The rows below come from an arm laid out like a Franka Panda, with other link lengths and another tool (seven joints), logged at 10 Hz.
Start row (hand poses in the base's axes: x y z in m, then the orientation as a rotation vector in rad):
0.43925, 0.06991, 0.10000, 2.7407, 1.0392, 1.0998
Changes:
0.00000, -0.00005, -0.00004, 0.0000, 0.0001, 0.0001
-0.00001, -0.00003, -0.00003, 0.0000, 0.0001, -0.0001
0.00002, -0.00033, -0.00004, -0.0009, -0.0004, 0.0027
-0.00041, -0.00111, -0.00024, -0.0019, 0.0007, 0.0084
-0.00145, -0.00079, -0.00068, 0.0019, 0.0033, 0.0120
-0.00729, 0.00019, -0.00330, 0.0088, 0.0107, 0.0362
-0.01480, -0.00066, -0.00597, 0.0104, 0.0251, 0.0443
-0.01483, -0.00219, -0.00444, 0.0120, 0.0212, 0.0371
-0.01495, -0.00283, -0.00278, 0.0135, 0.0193, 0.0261
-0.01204, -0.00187, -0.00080, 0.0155, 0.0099, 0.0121
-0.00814, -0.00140, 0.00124, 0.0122, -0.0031, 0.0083
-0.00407, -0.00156, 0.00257, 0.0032, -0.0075, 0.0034
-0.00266, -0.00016, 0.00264, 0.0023, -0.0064, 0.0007
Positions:
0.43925, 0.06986, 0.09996, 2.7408, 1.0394, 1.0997
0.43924, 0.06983, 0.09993, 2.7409, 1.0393, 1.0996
0.43926, 0.06950, 0.09989, 2.7393, 1.0435, 1.0997
0.43885, 0.06839, 0.09965, 2.7366, 1.0566, 1.0983
0.43740, 0.06760, 0.09897, 2.7381, 1.0744, 1.0973
0.43011, 0.06779, 0.09567, -2.7072, -1.1121, -1.0805
0.41531, 0.06713, 0.08970, -2.6671, -1.1536, -1.0403
0.40048, 0.06494, 0.08526, -2.6305, -1.1844, -1.0075
0.38553, 0.06211, 0.08248, -2.6015, -1.2003, -0.9800
0.37349, 0.06024, 0.08168, -2.5811, -1.1999, -0.9691
0.36535, 0.05884, 0.08292, -2.5642, -1.2007, -0.9761
0.36128, 0.05728, 0.08549, -2.5575, -1.2040, -0.9870
0.35862, 0.05712, 0.08813, -2.5539, -1.2046, -0.9966

